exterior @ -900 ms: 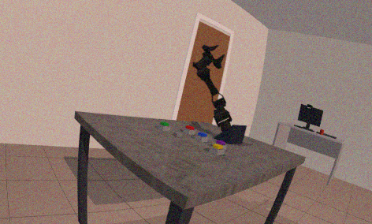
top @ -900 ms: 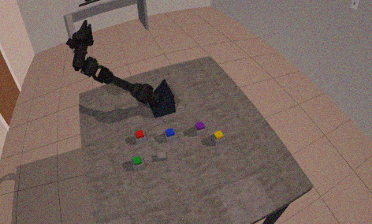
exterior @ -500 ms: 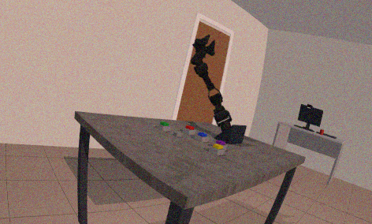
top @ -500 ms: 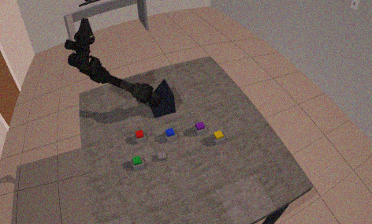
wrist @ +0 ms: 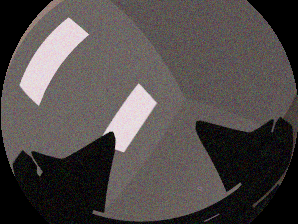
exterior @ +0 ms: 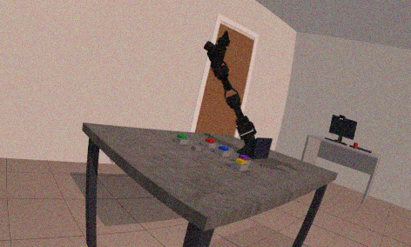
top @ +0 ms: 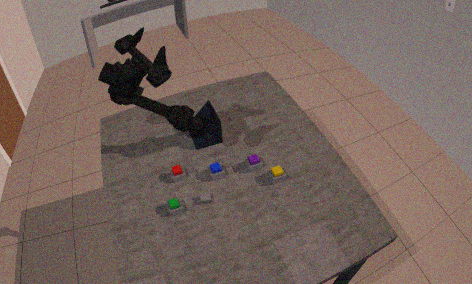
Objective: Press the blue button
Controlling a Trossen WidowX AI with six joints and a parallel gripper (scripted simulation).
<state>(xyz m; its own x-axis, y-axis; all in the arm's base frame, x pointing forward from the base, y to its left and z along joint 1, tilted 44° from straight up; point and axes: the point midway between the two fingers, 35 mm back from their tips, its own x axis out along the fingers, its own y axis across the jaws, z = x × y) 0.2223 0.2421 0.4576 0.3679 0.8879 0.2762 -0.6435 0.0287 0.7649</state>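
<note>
My gripper tip is 540 mm above the blue button, 120 mm to the right of it and 30 mm past it. Round my gripper tip: small grey block: 560 mm below, 70 mm ahead, 60 mm to the left; then green button: 540 mm below, 70 mm ahead, 50 mm to the right; then red button: 540 mm below, 70 mm behind, 10 mm to the right.
</note>
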